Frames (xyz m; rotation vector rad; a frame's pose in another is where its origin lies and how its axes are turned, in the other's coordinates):
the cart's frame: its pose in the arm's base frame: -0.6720 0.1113 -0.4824 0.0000 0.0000 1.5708
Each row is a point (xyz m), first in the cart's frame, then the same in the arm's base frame.
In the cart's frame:
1: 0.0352 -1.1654 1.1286
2: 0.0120 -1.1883 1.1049
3: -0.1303 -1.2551 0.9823
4: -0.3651 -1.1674 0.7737
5: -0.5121 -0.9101 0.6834
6: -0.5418 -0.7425 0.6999
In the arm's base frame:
1: 0.4934 0.1465 0.6462
2: 0.5163 0.1233 0.6225
3: 0.5831 -0.0190 0.4999
4: 0.4954 -0.2538 0.2913
5: 0.2381 -0.4008 0.2010
6: 0.0705 -0.4305 0.2175

